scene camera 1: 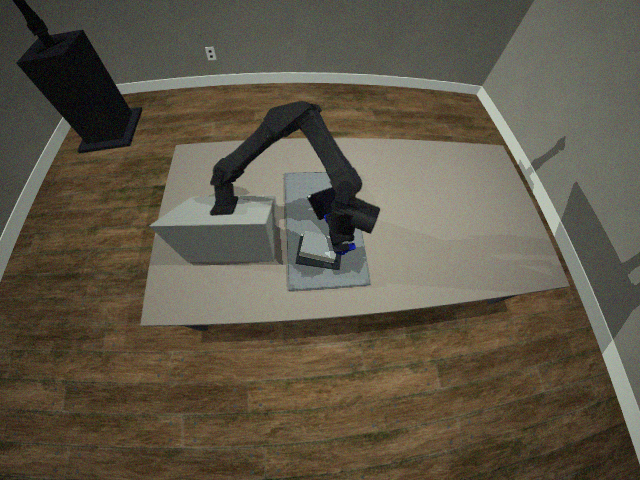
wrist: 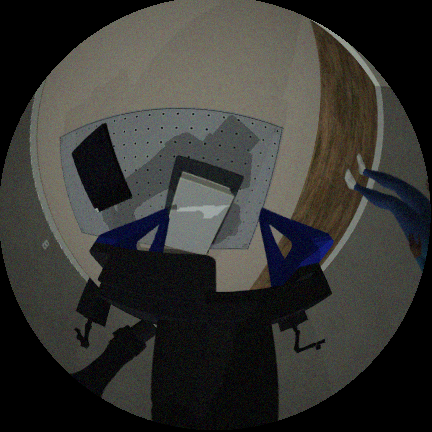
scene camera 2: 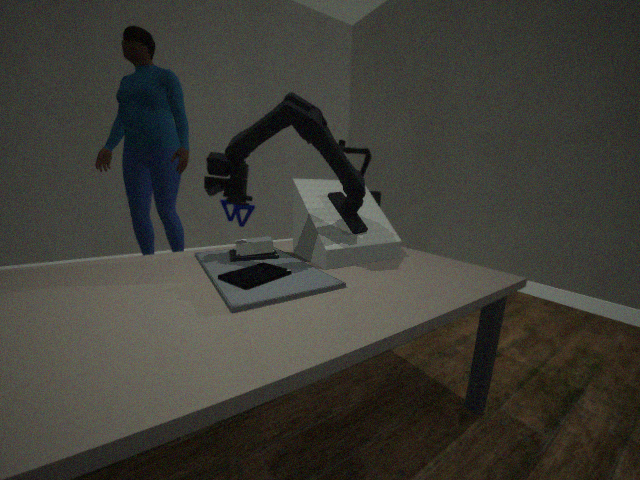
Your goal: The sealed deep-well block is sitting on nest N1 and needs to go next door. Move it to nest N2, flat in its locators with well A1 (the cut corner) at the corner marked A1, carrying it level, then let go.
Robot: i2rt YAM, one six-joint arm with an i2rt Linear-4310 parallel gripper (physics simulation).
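Places are measured from the arm's base along level axes (x ahead, y right, z down), in millimetres.
Pixels of known places: gripper, fingertip midpoint: (scene camera 1: 338, 242) (wrist: 213, 213) (scene camera 2: 235, 223); arm's base, link origin: (scene camera 1: 225, 206) (scene camera 2: 346, 212).
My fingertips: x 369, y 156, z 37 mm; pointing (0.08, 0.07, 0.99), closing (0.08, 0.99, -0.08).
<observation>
For each thing: its top centre in the pictures, then the offset to it from my fingertips. Level surfaces: height alone.
- pale sealed block, top centre: (wrist: 193, 225) (scene camera 1: 319, 244) (scene camera 2: 254, 238) dx -56, dy -23, dz +55 mm
- dark nest, top centre: (wrist: 196, 209) (scene camera 2: 253, 249) (scene camera 1: 320, 249) dx -53, dy -18, dz +96 mm
- grey perforated board, top centre: (wrist: 137, 188) (scene camera 2: 257, 265) (scene camera 1: 323, 223) dx -19, dy -139, dz +117 mm
- table, surface height: dz +131 mm
The pale sealed block (scene camera 1: 316, 245) (scene camera 2: 254, 245) (wrist: 200, 215) sits on a dark nest (scene camera 1: 316, 264) (scene camera 2: 263, 256) (wrist: 210, 169), taken as N1. The other nest (scene camera 1: 319, 203) (scene camera 2: 254, 275) (wrist: 101, 170), taken as N2, is a black rectangle beside it with no block on it; the arm partly covers it in scene camera 1. My gripper (scene camera 1: 338, 235) (scene camera 2: 236, 223) (wrist: 213, 213) is open and empty, well above the board. In the wrist view the block shows between its blue fingers, nearer the left one. The cut corner and the A1 mark cannot be made out.
Both nests stand on a grey perforated board (scene camera 1: 310, 281) (scene camera 2: 299, 286) (wrist: 150, 130) on the table (scene camera 1: 439, 180) (scene camera 2: 155, 361). The arm's pale wedge-shaped base (scene camera 1: 227, 242) (scene camera 2: 356, 255) stands beside the board. A person (scene camera 2: 152, 118) stands beyond the table.
</observation>
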